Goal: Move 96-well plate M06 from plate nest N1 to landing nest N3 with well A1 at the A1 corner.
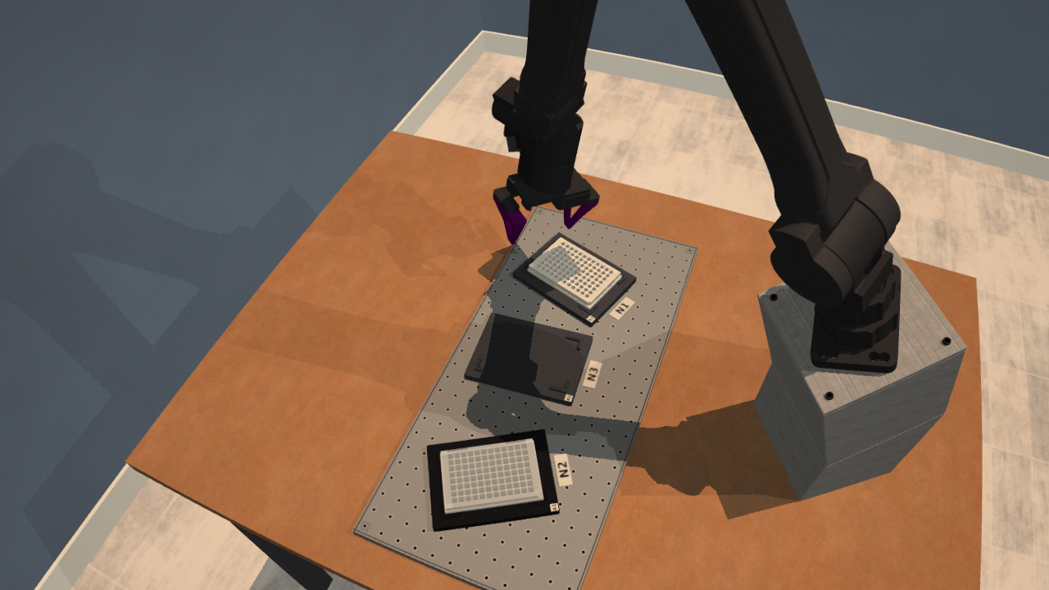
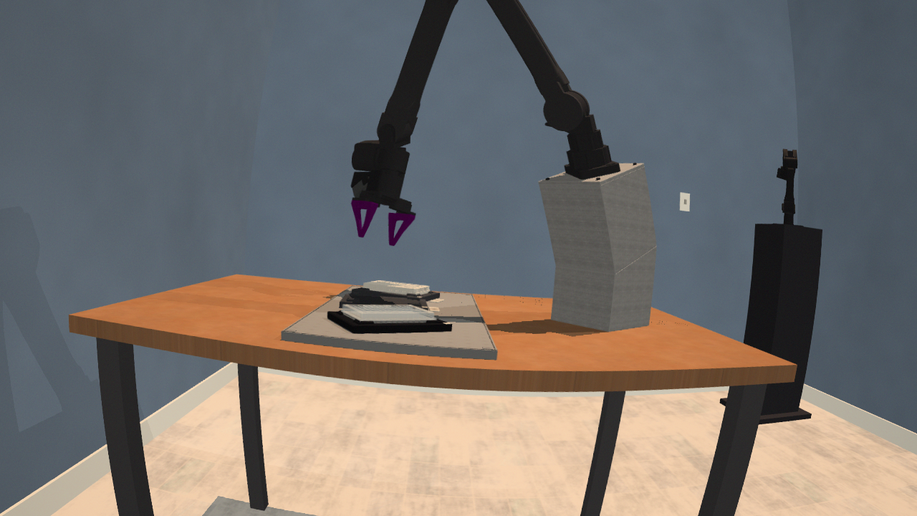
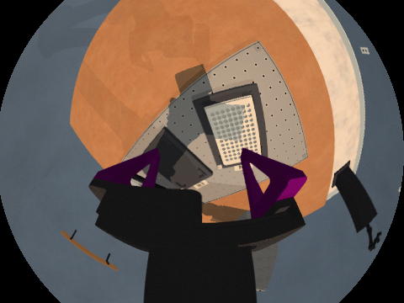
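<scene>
My gripper is now 110 mm above the plate M06, 50 mm past it and 30 mm to the left of it. The rest, counted from my hand: label N1: 140 mm behind, 130 mm below; then landing nest N3: 140 mm to the left, 120 mm below, 30 mm behind; then plate nest N1: 120 mm below, 50 mm behind, 30 mm to the right.
</scene>
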